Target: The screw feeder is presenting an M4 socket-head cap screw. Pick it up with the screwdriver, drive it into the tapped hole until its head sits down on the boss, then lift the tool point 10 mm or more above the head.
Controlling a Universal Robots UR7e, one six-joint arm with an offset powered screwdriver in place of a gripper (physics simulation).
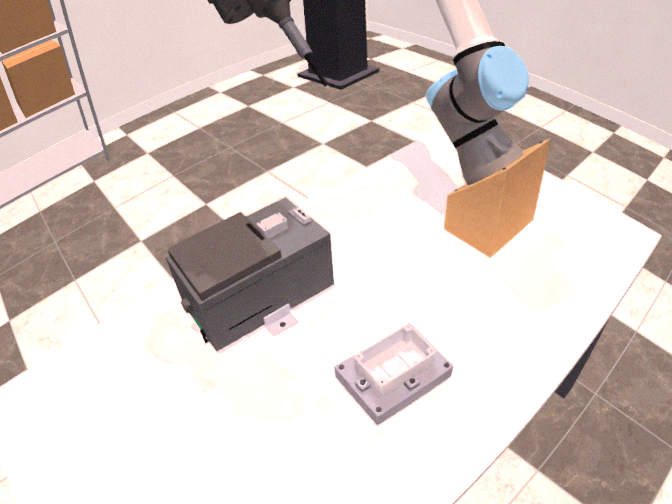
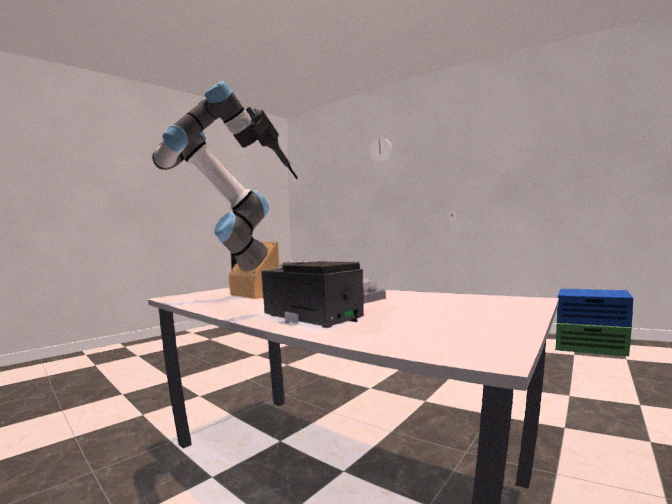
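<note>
There's a dark screw feeder (image 1: 297, 282) that I can see, and a grey base plate (image 1: 399, 399) as well. Image 2 gives me the feeder (image 2: 279, 295) too.
</note>
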